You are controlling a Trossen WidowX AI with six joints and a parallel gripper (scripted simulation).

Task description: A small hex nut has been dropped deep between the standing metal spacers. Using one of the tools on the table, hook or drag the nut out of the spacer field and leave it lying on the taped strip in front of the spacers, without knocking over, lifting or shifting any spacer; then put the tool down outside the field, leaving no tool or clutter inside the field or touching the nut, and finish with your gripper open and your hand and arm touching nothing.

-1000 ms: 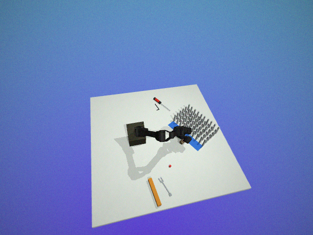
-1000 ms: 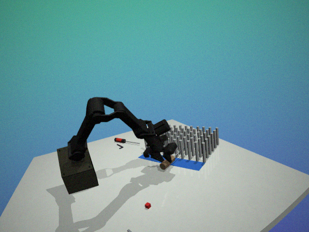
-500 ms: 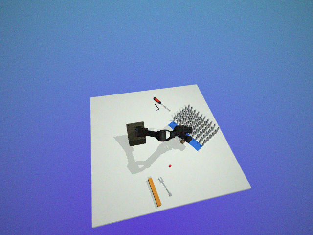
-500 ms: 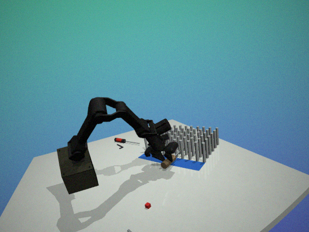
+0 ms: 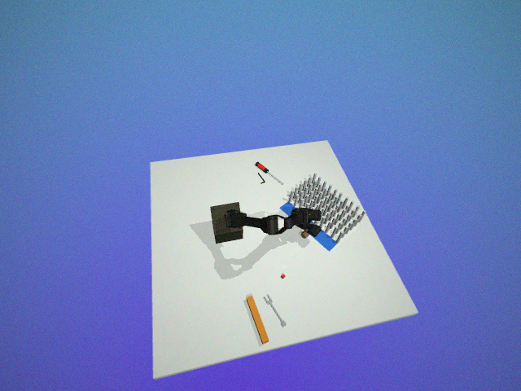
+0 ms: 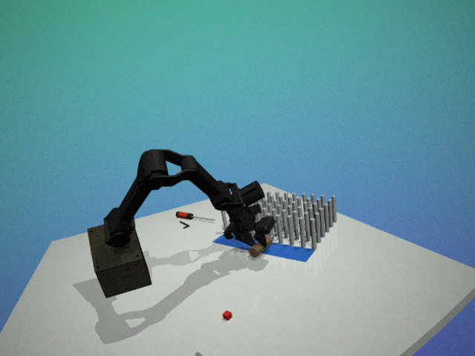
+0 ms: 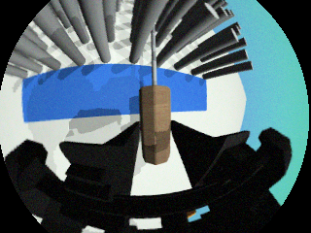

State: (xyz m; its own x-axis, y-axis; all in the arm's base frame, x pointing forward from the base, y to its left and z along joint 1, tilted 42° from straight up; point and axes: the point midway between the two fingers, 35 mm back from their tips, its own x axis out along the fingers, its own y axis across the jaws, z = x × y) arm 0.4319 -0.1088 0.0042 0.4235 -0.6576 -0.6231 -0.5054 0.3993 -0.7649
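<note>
Now: the blue taped strip 20 mm ahead of my gripper tip, 60 mm to the left of it and 30 mm below it. Round my gripper tip: grey rod tool (90 mm ahead, 60 mm to the left); then grey wrench (280 mm behind, 400 mm to the right, 30 mm below); then small red cube (200 mm behind, 230 mm to the right, 30 mm below).
</note>
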